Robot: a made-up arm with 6 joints. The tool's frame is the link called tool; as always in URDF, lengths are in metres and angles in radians.
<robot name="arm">
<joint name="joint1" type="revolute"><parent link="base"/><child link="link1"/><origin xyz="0 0 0.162" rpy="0 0 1.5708"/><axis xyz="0 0 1"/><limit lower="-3.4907" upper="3.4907" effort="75" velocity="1.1"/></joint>
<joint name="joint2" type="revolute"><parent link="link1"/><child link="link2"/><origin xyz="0 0 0" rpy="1.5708 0 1.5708"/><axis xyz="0 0 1"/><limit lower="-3.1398" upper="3.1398" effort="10" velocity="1.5"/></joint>
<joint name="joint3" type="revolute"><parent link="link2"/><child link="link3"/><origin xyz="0 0.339 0" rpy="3.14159 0 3.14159"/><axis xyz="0 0 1"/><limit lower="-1.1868" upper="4.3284" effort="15" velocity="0.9"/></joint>
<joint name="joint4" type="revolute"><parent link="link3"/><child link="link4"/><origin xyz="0 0 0" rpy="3.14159 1.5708 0"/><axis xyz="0 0 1"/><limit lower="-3.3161" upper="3.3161" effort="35" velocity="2.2"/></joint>
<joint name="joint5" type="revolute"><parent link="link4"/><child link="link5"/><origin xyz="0 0 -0.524" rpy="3.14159 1.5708 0"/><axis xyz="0 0 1"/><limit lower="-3.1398" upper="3.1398" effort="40" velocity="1.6"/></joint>
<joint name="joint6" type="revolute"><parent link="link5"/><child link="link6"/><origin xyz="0 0 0.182" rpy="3.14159 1.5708 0"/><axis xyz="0 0 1"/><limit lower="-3.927" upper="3.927" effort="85" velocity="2.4"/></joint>
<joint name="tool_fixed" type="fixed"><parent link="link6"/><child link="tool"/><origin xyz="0 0 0" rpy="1.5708 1.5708 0"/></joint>
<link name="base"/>
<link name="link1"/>
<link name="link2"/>
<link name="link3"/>
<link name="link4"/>
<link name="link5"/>
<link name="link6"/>
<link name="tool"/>
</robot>
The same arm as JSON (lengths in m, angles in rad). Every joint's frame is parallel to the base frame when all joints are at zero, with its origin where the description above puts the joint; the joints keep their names.
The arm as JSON. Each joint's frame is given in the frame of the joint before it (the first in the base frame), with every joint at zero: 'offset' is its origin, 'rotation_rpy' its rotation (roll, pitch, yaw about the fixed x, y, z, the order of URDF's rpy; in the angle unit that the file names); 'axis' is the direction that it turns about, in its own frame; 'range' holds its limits. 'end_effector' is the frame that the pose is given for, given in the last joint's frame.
{"length_unit": "m", "angle_unit": "rad", "chain": [
  {"id": "joint1", "offset": [0.0, 0.0, 0.162], "rotation_rpy": [0.0, 0.0, 0.0], "axis": "+z", "range": [-3.4907, 3.4907]},
  {"id": "joint2", "offset": [0.0, 0.0, 0.0], "rotation_rpy": [0.0, 0.0, 0.0], "axis": "+y", "range": [-3.1398, 3.1398]},
  {"id": "joint3", "offset": [0.0, 0.0, 0.339], "rotation_rpy": [0.0, 0.0, 0.0], "axis": "-y", "range": [-1.1868, 4.3284]},
  {"id": "joint4", "offset": [0.0, 0.0, 0.0], "rotation_rpy": [0.0, 0.0, 0.0], "axis": "-x", "range": [-3.3161, 3.3161]},
  {"id": "joint5", "offset": [0.524, 0.0, 0.0], "rotation_rpy": [0.0, 0.0, 0.0], "axis": "-y", "range": [-3.1398, 3.1398]},
  {"id": "joint6", "offset": [0.0, -0.182, 0.0], "rotation_rpy": [0.0, 0.0, 0.0], "axis": "-x", "range": [-3.927, 3.927]}
], "end_effector": {"offset": [0.0, 0.0, 0.0], "rotation_rpy": [0.0, 0.0, 0.0]}}

